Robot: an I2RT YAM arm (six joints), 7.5 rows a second.
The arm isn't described. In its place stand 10 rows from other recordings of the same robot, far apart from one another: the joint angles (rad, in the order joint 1, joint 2, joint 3, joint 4, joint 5, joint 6), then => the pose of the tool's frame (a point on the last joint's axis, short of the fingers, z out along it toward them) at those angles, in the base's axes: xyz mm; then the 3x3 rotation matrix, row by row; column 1 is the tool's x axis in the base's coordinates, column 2 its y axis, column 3 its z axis.
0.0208 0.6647 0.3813 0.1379 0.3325 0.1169 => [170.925, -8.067, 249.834], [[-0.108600, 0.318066, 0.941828], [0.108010, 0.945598, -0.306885], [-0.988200, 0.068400, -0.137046]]
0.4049 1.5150 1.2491 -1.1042 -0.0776 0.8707 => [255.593, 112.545, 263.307], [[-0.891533, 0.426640, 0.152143], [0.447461, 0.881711, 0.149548], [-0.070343, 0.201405, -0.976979]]
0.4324 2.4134 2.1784 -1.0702 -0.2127 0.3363 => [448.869, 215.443, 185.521], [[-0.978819, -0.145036, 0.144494], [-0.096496, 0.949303, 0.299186], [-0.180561, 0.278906, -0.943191]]
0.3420 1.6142 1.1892 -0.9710 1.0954 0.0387 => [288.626, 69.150, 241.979], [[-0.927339, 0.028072, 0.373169], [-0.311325, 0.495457, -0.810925], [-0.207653, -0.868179, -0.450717]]
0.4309 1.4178 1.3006 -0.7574 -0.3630 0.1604 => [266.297, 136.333, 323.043], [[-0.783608, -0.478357, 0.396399], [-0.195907, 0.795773, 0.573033], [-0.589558, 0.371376, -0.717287]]
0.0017 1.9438 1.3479 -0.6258 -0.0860 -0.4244 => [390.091, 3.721, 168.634], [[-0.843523, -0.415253, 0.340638], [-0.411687, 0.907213, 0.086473], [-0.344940, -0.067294, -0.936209]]
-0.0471 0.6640 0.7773 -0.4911 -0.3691 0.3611 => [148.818, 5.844, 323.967], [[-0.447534, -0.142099, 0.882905], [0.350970, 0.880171, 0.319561], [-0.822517, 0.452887, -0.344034]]
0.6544 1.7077 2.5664 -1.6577 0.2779 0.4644 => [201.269, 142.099, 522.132], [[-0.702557, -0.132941, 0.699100], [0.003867, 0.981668, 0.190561], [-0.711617, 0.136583, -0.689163]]
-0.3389 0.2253 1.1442 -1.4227 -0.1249 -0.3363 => [-36.859, 17.695, 350.863], [[-0.504692, 0.064007, 0.860923], [-0.169269, 0.970554, -0.171387], [-0.846542, -0.232225, -0.478996]]
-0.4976 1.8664 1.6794 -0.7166 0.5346 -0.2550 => [354.729, -213.326, 297.261], [[-0.841457, 0.491392, 0.224687], [0.210067, 0.680638, -0.701858], [-0.497818, -0.543384, -0.675952]]
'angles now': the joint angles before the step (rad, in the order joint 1, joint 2, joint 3, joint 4, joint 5, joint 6). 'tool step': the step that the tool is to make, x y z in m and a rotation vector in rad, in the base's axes. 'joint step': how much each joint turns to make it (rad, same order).
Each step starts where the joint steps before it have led.
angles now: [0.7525 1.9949 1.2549 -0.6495 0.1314 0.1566]
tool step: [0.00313 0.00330 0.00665 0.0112 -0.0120 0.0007]
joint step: [0.0007 -0.0019 0.0255 -0.0110 0.0000 0.0000]
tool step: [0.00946 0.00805 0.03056 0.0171 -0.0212 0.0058]
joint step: [-0.0015 -0.0126 0.1111 -0.0955 0.0004 -0.0076]
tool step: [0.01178 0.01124 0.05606 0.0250 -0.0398 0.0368]
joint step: [0.0004 -0.0091 0.2105 -0.1685 -0.0004 -0.0378]
